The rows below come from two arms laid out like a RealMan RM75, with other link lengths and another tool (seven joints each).
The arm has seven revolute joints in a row. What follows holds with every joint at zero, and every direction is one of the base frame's.
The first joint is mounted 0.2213 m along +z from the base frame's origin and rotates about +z.
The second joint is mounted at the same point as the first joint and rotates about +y.
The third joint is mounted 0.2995 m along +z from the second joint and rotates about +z.
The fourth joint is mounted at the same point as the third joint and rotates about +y.
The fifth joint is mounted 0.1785 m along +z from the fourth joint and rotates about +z.
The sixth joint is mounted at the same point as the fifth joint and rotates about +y.
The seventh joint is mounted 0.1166 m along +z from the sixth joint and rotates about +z.
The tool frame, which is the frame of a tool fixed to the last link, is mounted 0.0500 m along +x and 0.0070 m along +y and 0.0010 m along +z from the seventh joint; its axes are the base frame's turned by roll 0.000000, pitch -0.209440 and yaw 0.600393 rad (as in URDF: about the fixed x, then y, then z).
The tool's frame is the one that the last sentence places.
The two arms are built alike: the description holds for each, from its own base.
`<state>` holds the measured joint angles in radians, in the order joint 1, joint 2, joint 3, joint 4, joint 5, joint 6, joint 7, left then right.
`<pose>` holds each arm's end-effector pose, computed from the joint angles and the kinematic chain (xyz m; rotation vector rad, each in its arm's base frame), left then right.
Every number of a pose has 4 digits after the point. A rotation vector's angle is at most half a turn.
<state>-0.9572 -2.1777 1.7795 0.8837 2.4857 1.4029 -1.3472 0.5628 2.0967 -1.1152 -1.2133 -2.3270 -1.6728 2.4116</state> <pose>-0.1180 0.2945 -0.1487 1.9924 -1.8764 -0.8091 0.2552 0.2814 -0.0142 -2.1747 1.8798 0.2031</pose>
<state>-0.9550 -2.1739 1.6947 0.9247 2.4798 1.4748 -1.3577 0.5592 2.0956 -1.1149 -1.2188 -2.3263 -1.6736 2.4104</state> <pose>-0.1076 0.2982 -0.1369 2.0708 -1.8299 -0.7628 0.2559 0.2811 -0.0132 -2.1740 1.8758 0.2053</pose>
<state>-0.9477 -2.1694 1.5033 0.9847 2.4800 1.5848 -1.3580 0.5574 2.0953 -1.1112 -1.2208 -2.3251 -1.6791 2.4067</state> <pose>-0.0935 0.3098 -0.1118 2.2413 -1.7493 -0.6748 0.2564 0.2804 -0.0125 -2.1770 1.8764 0.2063</pose>
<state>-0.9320 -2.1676 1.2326 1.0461 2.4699 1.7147 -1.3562 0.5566 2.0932 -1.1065 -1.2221 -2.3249 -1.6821 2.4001</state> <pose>-0.0846 0.3243 -0.0748 2.4917 -1.6190 -0.5220 0.2573 0.2806 -0.0110 -2.1799 1.8711 0.2085</pose>
